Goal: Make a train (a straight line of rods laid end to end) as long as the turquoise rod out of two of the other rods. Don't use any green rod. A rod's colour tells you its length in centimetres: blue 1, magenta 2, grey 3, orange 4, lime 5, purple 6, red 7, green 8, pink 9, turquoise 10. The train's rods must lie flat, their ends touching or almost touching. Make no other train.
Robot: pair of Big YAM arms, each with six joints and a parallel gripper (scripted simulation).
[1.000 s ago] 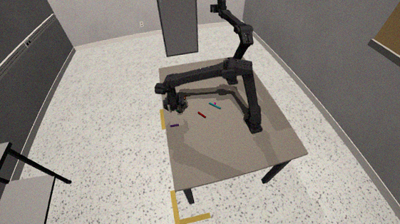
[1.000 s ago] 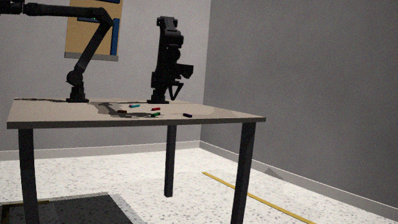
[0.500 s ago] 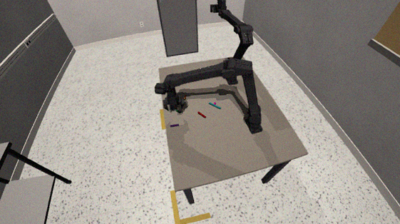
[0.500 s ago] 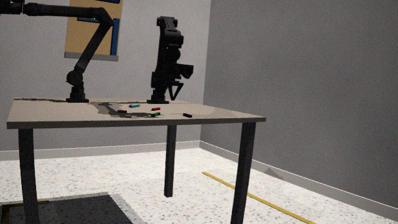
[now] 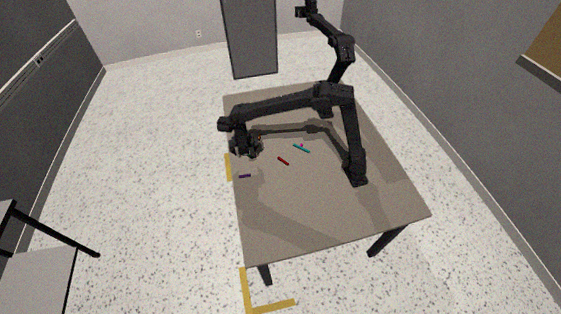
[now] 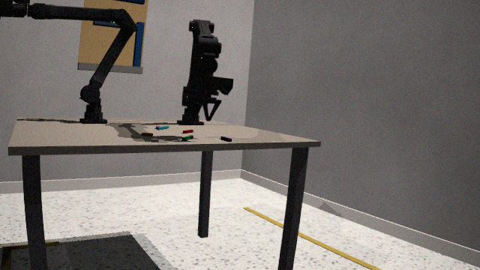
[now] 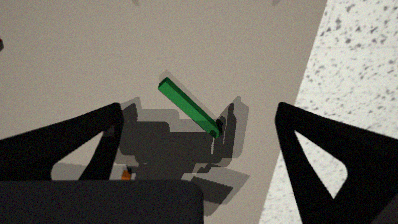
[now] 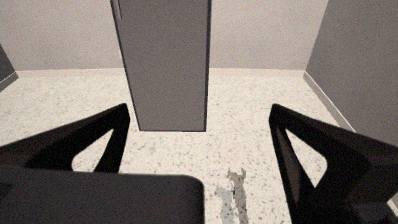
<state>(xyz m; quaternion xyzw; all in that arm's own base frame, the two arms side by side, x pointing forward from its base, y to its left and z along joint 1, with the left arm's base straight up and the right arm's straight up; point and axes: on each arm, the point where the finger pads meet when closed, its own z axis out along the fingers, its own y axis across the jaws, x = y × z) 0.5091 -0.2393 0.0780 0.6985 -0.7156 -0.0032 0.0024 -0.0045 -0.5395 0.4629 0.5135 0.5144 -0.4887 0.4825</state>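
Observation:
Now: left hand 9 cm past the orange rod, 16 cm to the left of it and 7 cm above it. Round my left hand: red rod (18 cm behind, 4 cm to the left, 7 cm below); purple rod (2 cm ahead, 9 cm to the left, 7 cm below); green rod (1 cm behind, 4 cm to the right, 7 cm below).

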